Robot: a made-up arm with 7 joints.
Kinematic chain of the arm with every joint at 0, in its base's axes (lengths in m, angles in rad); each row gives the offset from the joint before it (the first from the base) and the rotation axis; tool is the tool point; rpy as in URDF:
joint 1: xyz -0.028 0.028 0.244 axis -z
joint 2: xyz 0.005 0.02 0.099 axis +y
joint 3: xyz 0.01 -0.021 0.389 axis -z
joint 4: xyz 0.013 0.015 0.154 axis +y
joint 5: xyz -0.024 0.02 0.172 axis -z
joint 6: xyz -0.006 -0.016 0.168 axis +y
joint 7: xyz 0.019 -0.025 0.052 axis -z
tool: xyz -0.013 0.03 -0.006 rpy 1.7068 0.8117 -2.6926
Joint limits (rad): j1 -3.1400..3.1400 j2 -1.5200..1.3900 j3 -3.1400..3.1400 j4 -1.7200..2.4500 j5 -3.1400..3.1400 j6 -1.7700..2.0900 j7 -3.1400..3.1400
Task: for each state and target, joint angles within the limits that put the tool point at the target. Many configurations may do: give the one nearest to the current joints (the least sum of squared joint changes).
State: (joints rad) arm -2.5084 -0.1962 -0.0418 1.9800 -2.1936 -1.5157 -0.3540
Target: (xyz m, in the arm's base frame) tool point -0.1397 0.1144 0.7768
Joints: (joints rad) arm -2.4835 -0.4067 0.0081 2.1360 -2.1990 -1.5391 -0.3721
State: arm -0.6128 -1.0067 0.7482 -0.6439 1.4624 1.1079 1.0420
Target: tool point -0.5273 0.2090 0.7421
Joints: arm -0.1437 -0.6072 1.0274 -1.2753 1.5700 1.2080 1.1040
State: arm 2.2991 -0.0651 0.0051 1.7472 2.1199 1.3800 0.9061
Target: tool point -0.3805 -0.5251 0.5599
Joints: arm 2.1638 0.7216 -0.0483 1.6029 2.1518 1.2817 0.8706
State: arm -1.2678 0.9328 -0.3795 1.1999 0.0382 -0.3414 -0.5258
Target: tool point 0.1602 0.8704 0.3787
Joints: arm -1.2238 1.1866 -0.3314 0.9695 0.0519 -0.3379 -0.5344
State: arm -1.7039 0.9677 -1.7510 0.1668 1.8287 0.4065 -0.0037
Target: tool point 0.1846 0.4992 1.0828
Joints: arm -1.4369 0.5750 -1.6806 -0.3254 1.8532 0.4956 0.0286
